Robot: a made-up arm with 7 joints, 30 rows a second.
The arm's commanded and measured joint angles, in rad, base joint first. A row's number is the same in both.
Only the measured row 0 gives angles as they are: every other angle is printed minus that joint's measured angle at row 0.
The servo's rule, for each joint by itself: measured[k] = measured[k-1] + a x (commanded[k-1-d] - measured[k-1]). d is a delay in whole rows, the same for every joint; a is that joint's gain. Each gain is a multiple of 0.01, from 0.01 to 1. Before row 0 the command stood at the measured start. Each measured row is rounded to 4 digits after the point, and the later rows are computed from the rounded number. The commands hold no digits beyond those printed.
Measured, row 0:
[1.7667, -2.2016, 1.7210, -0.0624, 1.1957, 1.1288, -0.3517]
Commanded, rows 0 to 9:
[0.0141, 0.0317, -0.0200, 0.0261, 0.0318, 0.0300, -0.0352]
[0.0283, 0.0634, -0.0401, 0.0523, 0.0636, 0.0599, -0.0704]
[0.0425, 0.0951, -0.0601, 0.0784, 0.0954, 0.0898, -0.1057]
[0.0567, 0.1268, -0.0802, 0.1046, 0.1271, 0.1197, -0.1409]
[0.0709, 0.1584, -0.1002, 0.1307, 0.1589, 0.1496, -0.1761]
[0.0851, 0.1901, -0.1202, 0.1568, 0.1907, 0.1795, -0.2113]
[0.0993, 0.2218, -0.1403, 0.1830, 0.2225, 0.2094, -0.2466]
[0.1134, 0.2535, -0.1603, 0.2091, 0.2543, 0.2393, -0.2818]
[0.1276, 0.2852, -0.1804, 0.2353, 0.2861, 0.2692, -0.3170]
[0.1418, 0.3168, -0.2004, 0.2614, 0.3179, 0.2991, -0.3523]
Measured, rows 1 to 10:
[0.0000, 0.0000, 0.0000, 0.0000, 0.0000, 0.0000, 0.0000]
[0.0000, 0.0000, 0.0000, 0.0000, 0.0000, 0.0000, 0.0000]
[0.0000, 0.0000, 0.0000, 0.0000, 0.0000, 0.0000, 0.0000]
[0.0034, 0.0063, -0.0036, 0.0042, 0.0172, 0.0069, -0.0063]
[0.0094, 0.0177, -0.0102, 0.0119, 0.0423, 0.0191, -0.0178]
[0.0173, 0.0332, -0.0192, 0.0225, 0.0710, 0.0354, -0.0336]
[0.0268, 0.0519, -0.0302, 0.0356, 0.1013, 0.0548, -0.0529]
[0.0374, 0.0732, -0.0428, 0.0508, 0.1324, 0.0766, -0.0751]
[0.0488, 0.0966, -0.0567, 0.0678, 0.1639, 0.1003, -0.0996]
[0.0609, 0.1216, -0.0717, 0.0862, 0.1955, 0.1254, -0.1261]
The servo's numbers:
d 3
a 0.24 0.20 0.18 0.16 0.54 0.23 0.18

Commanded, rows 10 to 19:
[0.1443, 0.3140, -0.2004, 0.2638, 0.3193, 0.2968, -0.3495]
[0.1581, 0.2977, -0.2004, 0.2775, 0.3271, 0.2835, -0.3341]
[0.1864, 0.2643, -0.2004, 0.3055, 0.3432, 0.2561, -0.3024]
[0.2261, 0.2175, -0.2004, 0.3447, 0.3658, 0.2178, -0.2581]
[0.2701, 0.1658, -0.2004, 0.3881, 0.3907, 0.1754, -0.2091]
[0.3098, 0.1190, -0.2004, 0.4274, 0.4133, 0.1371, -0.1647]
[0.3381, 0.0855, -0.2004, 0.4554, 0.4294, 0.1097, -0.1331]
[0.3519, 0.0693, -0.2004, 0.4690, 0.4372, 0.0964, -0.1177]
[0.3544, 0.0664, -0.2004, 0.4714, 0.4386, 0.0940, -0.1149]
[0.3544, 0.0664, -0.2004, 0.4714, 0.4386, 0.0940, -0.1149]
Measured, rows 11 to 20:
[0.0735, 0.1480, -0.0876, 0.1059, 0.2273, 0.1516, -0.1541]
[0.0865, 0.1754, -0.1043, 0.1266, 0.2591, 0.1786, -0.1834]
[0.0998, 0.2037, -0.1216, 0.1482, 0.2909, 0.2063, -0.2138]
[0.1105, 0.2258, -0.1358, 0.1667, 0.3062, 0.2271, -0.2382]
[0.1219, 0.2402, -0.1474, 0.1844, 0.3175, 0.2401, -0.2555]
[0.1374, 0.2450, -0.1569, 0.2038, 0.3314, 0.2438, -0.2639]
[0.1587, 0.2395, -0.1647, 0.2263, 0.3500, 0.2378, -0.2629]
[0.1854, 0.2248, -0.1711, 0.2522, 0.3720, 0.2234, -0.2532]
[0.2153, 0.2036, -0.1764, 0.2802, 0.3943, 0.2036, -0.2373]
[0.2448, 0.1800, -0.1807, 0.3082, 0.4133, 0.1820, -0.2185]

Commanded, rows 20 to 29:
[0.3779, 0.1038, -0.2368, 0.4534, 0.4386, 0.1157, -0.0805]
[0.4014, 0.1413, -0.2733, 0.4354, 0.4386, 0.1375, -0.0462]
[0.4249, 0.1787, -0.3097, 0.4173, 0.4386, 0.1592, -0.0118]
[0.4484, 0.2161, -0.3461, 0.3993, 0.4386, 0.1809, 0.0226]
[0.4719, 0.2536, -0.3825, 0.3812, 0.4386, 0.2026, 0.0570]
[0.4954, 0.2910, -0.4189, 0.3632, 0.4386, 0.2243, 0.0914]
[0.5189, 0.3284, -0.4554, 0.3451, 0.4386, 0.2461, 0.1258]
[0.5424, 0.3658, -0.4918, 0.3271, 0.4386, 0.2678, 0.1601]
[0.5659, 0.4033, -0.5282, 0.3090, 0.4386, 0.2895, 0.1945]
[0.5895, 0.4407, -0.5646, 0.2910, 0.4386, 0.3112, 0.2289]
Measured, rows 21 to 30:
[0.2705, 0.1579, -0.1842, 0.3339, 0.4262, 0.1623, -0.2004]
[0.2906, 0.1396, -0.1871, 0.3559, 0.4329, 0.1466, -0.1850]
[0.3059, 0.1250, -0.1895, 0.3744, 0.4360, 0.1345, -0.1724]
[0.3232, 0.1208, -0.1980, 0.3870, 0.4374, 0.1302, -0.1559]
[0.3420, 0.1249, -0.2116, 0.3947, 0.4380, 0.1319, -0.1362]
[0.3619, 0.1357, -0.2293, 0.3983, 0.4383, 0.1382, -0.1138]
[0.3827, 0.1518, -0.2503, 0.3985, 0.4385, 0.1480, -0.0892]
[0.4041, 0.1722, -0.2741, 0.3957, 0.4386, 0.1606, -0.0629]
[0.4260, 0.1960, -0.3002, 0.3905, 0.4386, 0.1753, -0.0351]
[0.4483, 0.2225, -0.3281, 0.3832, 0.4386, 0.1916, -0.0061]

